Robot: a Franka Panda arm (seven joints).
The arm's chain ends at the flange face. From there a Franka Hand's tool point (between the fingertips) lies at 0.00 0.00 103.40 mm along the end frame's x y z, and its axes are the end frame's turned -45 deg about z.
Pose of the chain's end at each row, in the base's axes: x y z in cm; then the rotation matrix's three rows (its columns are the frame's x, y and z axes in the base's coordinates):
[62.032, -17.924, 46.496], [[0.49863, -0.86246, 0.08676], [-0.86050, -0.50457, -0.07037], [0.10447, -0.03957, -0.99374]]
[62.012, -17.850, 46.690], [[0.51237, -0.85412, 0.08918], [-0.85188, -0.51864, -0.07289], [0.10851, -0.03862, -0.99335]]
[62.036, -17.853, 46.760], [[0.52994, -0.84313, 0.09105], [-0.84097, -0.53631, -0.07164], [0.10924, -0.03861, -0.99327]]
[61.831, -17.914, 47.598], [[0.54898, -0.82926, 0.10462], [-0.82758, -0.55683, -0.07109], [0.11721, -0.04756, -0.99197]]
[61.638, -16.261, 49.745], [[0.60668, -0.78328, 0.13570], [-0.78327, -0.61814, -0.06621], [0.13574, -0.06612, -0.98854]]
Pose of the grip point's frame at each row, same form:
[62.929, -18.652, 36.221], [[0.96244, -0.25727, 0.08676], [-0.25168, -0.96525, -0.07037], [0.10185, 0.04589, -0.99374]]
[62.934, -18.604, 36.419], [[0.96625, -0.24165, 0.08918], [-0.23564, -0.96910, -0.07289], [0.10404, 0.04942, -0.99335]]
[62.977, -18.594, 36.490], [[0.97091, -0.22146, 0.09105], [-0.21543, -0.97388, -0.07164], [0.10455, 0.04994, -0.99327]]
[62.913, -18.649, 37.341], [[0.97456, -0.19819, 0.10462], [-0.19145, -0.97893, -0.07109], [0.11651, 0.04925, -0.99197]]
[63.041, -16.946, 39.523], [[0.98285, -0.12488, 0.13570], [-0.11676, -0.99095, -0.06621], [0.14274, 0.04923, -0.98854]]

